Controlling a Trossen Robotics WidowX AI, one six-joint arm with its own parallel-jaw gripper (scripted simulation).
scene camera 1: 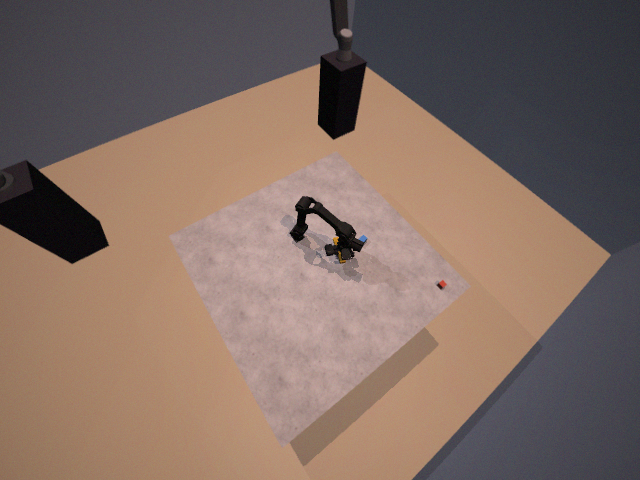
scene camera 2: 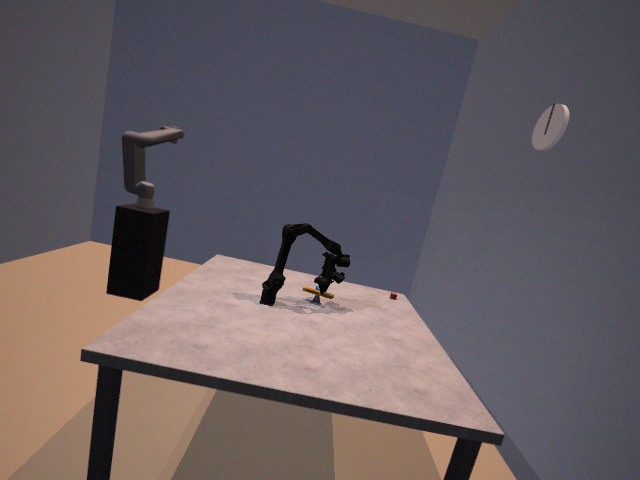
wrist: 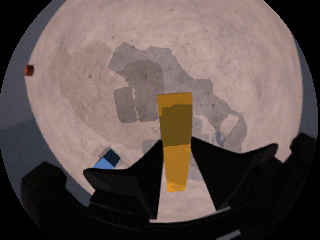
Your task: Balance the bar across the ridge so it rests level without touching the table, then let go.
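Yellow bar in the pictures; the gripper too.
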